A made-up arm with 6 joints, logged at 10 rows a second.
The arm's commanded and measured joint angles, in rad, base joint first. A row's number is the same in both.
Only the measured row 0 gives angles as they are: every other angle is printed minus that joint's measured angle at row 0.
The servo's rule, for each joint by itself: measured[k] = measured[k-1] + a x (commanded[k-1-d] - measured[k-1]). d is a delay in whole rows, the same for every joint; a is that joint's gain. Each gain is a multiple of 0.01, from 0.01 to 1. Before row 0 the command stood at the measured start. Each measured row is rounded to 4 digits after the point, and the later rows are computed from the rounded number. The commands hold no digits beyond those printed.
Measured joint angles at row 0:
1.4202, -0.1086, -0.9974, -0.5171, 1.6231, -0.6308
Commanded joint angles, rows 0 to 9:
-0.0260, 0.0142, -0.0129, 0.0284, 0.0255, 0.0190
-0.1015, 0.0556, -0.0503, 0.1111, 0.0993, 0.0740
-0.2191, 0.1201, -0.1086, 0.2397, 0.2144, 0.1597
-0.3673, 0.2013, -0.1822, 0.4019, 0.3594, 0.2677
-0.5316, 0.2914, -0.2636, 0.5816, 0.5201, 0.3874
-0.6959, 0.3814, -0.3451, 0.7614, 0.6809, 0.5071
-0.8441, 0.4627, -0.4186, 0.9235, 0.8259, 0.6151
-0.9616, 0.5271, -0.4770, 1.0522, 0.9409, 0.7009
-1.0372, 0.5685, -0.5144, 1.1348, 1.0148, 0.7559
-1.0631, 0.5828, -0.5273, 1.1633, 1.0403, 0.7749
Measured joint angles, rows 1 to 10:
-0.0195, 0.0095, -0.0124, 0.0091, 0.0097, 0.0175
-0.0810, 0.0404, -0.0488, 0.0417, 0.0437, 0.0695
-0.1846, 0.0938, -0.1062, 0.1051, 0.1086, 0.1525
-0.3216, 0.1658, -0.1792, 0.2001, 0.2039, 0.2585
-0.4791, 0.2500, -0.2602, 0.3222, 0.3241, 0.3771
-0.6417, 0.3380, -0.3417, 0.4627, 0.4597, 0.4967
-0.7935, 0.4215, -0.4155, 0.6102, 0.5989, 0.6056
-0.9196, 0.4923, -0.4745, 0.7516, 0.7289, 0.6933
-1.0078, 0.5434, -0.5128, 0.8742, 0.8375, 0.7509
-1.0493, 0.5698, -0.5267, 0.9667, 0.9146, 0.7730
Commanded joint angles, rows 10 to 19:
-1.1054, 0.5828, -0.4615, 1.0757, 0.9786, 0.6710
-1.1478, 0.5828, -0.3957, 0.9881, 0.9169, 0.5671
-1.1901, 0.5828, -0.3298, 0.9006, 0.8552, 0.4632
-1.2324, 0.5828, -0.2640, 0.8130, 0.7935, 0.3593
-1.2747, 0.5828, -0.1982, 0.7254, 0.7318, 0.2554
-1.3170, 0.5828, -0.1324, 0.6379, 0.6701, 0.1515
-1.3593, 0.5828, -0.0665, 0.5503, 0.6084, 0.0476
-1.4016, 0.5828, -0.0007, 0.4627, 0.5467, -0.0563
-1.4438, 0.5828, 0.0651, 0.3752, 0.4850, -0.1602
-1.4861, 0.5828, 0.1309, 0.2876, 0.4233, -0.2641
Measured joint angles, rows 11 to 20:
-1.0914, 0.5785, -0.4641, 1.0016, 0.9389, 0.6792
-1.1337, 0.5814, -0.3984, 0.9973, 0.9305, 0.5761
-1.1760, 0.5823, -0.3325, 0.9664, 0.9019, 0.4722
-1.2183, 0.5826, -0.2667, 0.9173, 0.8607, 0.3683
-1.2606, 0.5827, -0.2009, 0.8559, 0.8117, 0.2644
-1.3029, 0.5828, -0.1351, 0.7861, 0.7579, 0.1605
-1.3452, 0.5828, -0.0692, 0.7106, 0.7011, 0.0566
-1.3875, 0.5828, -0.0034, 0.6313, 0.6424, -0.0473
-1.4297, 0.5828, 0.0624, 0.5493, 0.5826, -0.1512
-1.4720, 0.5828, 0.1282, 0.4656, 0.5221, -0.2551

